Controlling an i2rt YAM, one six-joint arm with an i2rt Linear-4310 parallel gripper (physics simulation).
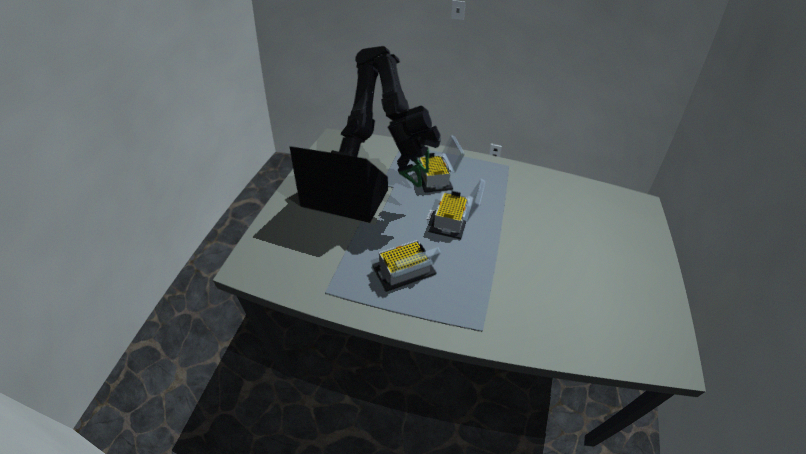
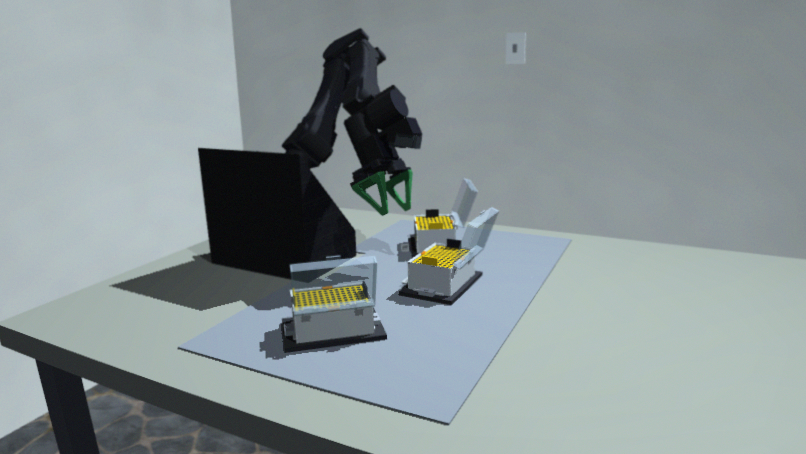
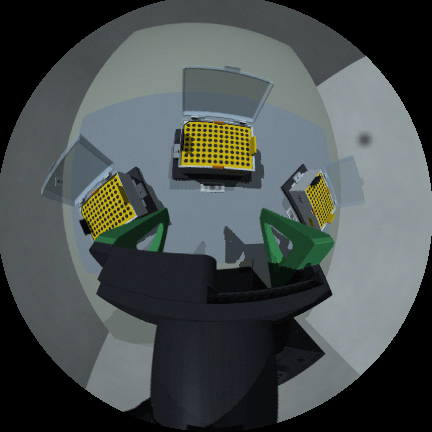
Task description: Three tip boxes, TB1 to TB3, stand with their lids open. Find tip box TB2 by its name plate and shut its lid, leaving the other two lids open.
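Where they show: gripper, between the fingertips: point(image 1: 423, 179) point(image 2: 397, 212) point(image 3: 214, 212); arm's base, origin of its link: point(image 1: 346, 161) point(image 2: 284, 186).
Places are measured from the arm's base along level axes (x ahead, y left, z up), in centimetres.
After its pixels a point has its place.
Three white tip boxes with yellow racks have clear lids standing open: the back box point(image 1: 435, 166) @(x 27.2, y 17.8, z -10.9 cm) point(image 2: 434, 236) point(image 3: 106, 206) @(x 27.4, y 17.2, z -10.9 cm), the middle box point(image 1: 451, 207) @(x 34.9, y -3.2, z -10.9 cm) point(image 2: 431, 278) point(image 3: 217, 145) @(x 34.7, y -2.6, z -10.9 cm) and the front box point(image 1: 403, 258) @(x 23.8, y -27.1, z -10.9 cm) point(image 2: 333, 325) point(image 3: 319, 199) @(x 24.2, y -25.8, z -10.9 cm). A name plate point(image 3: 212, 188) @(x 28.1, y -2.0, z -16.4 cm) lies before the middle box, and another name plate point(image 3: 291, 215) @(x 20.3, y -20.9, z -16.4 cm) lies beside the front box; their lettering is too blurred to read. The back box's plate does not show clearly. My gripper point(image 1: 423, 177) @(x 25.1, y 0.0, z -3.7 cm) point(image 2: 395, 211) @(x 25.1, y 0.0, z -3.7 cm) point(image 3: 214, 212) @(x 25.1, y 0.0, z -3.7 cm) is open and empty, above the mat on the robot's side of the boxes.
The blue-grey mat point(image 1: 462, 293) @(x 41.6, y -32.0, z -16.6 cm) point(image 2: 428, 389) @(x 43.8, y -37.6, z -16.6 cm) lies on the pale table point(image 1: 586, 270) @(x 82.5, y -17.1, z -16.9 cm) point(image 2: 648, 349) @(x 71.6, y -17.1, z -16.9 cm). A black upright block point(image 1: 332, 183) @(x -2.4, y -7.6, z -3.4 cm) point(image 2: 253, 214) @(x -2.9, y -7.6, z -4.3 cm) stands beside the arm's base, left of the mat. The back wall rises behind the table.
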